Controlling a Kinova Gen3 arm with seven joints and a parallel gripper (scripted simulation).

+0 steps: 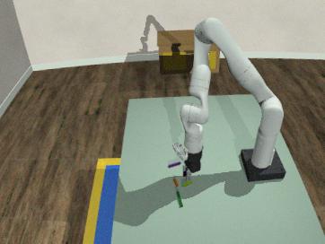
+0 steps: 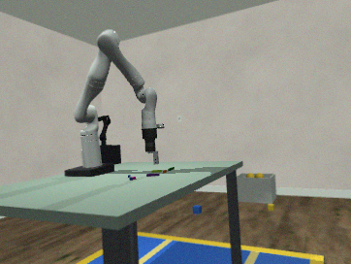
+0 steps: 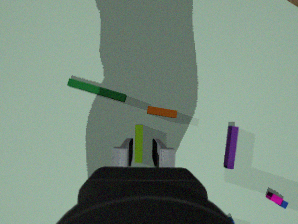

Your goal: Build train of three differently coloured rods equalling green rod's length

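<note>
Right now the lime rod is 5 cm below my hand. Also, from my hand: orange rod (5 cm ahead, 5 cm below); then purple rod (5 cm ahead, 12 cm to the right, 5 cm below); then green rod (4 cm ahead, 9 cm to the left, 5 cm below).
</note>
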